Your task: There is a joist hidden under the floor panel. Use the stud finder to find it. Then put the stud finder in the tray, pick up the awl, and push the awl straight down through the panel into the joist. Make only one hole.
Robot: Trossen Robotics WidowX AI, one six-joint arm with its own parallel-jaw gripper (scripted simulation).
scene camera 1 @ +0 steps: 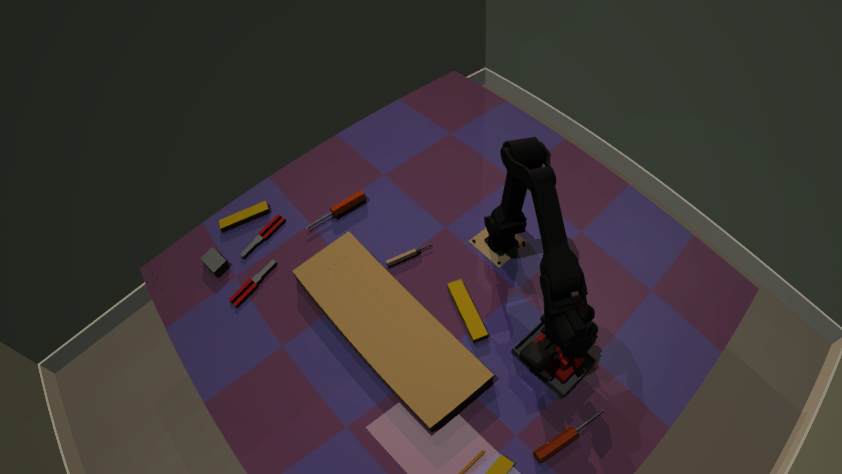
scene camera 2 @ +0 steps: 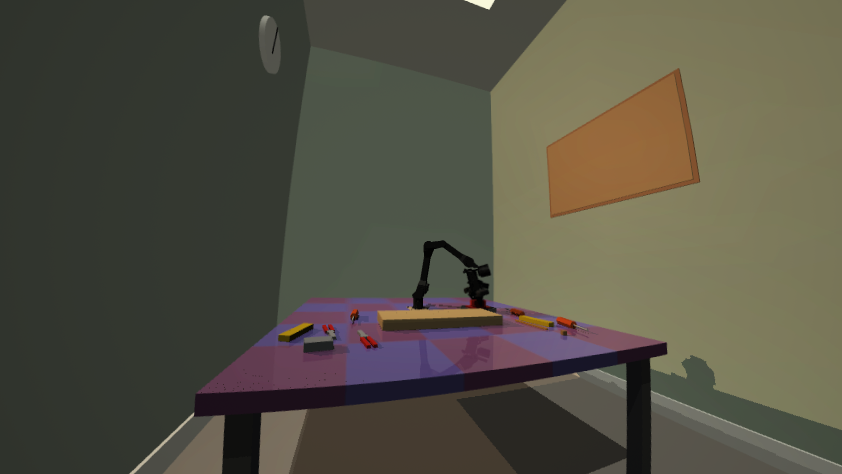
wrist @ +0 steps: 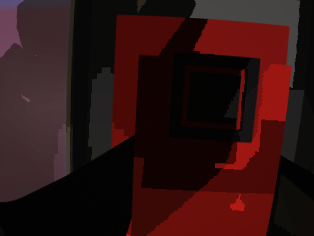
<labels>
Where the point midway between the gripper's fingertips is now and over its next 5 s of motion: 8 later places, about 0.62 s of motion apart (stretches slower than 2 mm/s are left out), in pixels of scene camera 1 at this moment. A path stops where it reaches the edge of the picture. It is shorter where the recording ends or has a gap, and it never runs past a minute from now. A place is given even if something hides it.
My gripper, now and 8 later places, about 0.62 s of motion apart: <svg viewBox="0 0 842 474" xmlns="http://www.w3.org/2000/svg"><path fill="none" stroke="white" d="M558 355L563 342L436 323L393 252L394 251L395 258L397 259L391 241L388 238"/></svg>
</labels>
